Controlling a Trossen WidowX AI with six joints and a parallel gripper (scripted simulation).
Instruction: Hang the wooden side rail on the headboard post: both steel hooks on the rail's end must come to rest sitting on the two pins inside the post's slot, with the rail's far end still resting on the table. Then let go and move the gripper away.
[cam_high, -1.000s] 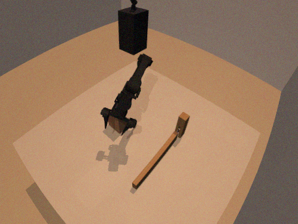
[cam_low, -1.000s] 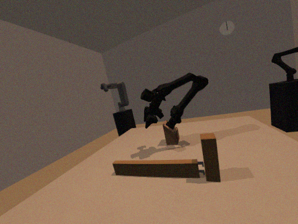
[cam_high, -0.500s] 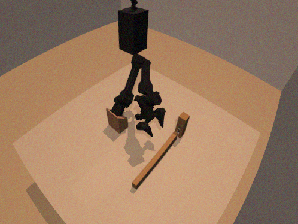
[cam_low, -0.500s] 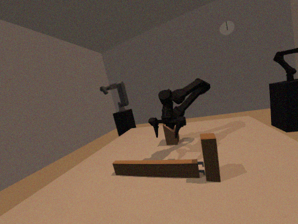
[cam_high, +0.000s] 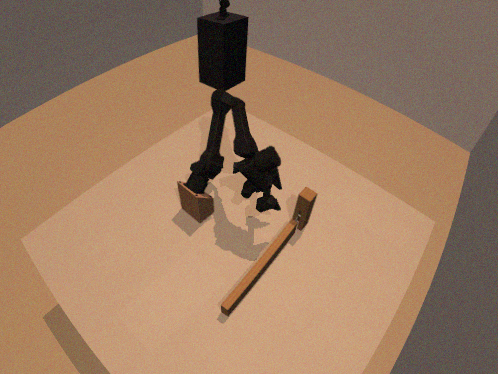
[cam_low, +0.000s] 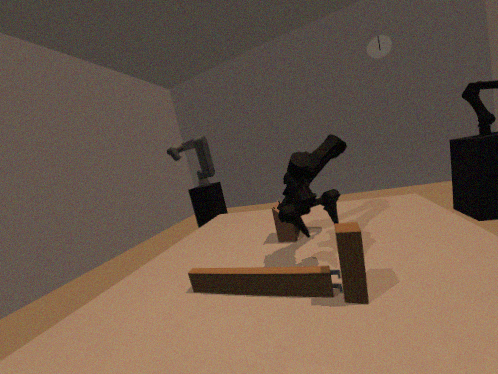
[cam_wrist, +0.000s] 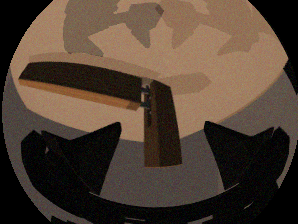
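Now: gripper tip 8 cm short of the headboard post, 5 cm to the right of it and 5 cm above it.
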